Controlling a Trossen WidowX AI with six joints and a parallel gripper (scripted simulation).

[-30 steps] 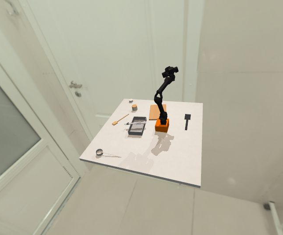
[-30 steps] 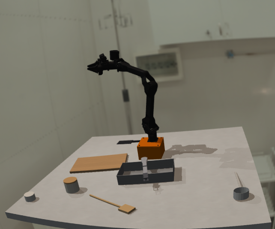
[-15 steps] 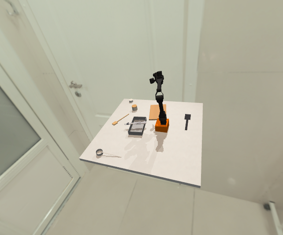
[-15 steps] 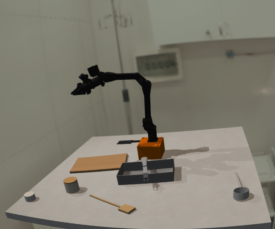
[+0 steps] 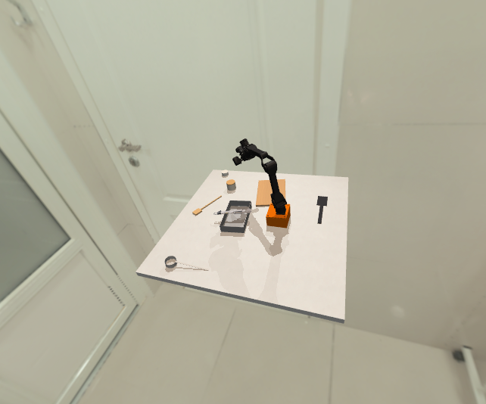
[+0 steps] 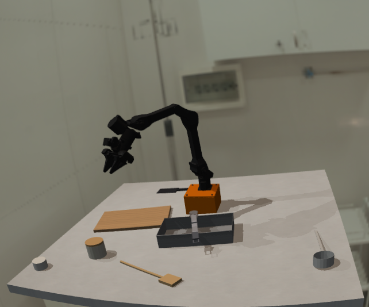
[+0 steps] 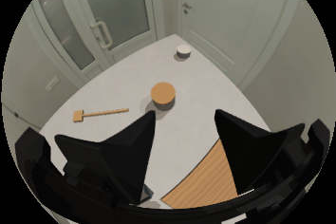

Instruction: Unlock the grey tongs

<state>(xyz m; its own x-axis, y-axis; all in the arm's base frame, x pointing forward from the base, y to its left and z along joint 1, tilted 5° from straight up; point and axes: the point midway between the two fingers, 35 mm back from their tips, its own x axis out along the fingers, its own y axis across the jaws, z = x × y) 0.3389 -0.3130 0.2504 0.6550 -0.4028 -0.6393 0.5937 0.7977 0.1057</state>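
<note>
Now: the grey roasting tin 3 cm behind my gripper tip, 33 cm to the left of it and 29 cm below it. Also, from my gripper tip: wooden board: 23 cm behind, 3 cm to the right, 31 cm below; lidded canister: 15 cm ahead, 6 cm to the right, 28 cm below; white cylinder: 29 cm ahead, 27 cm to the right, 30 cm below.
</note>
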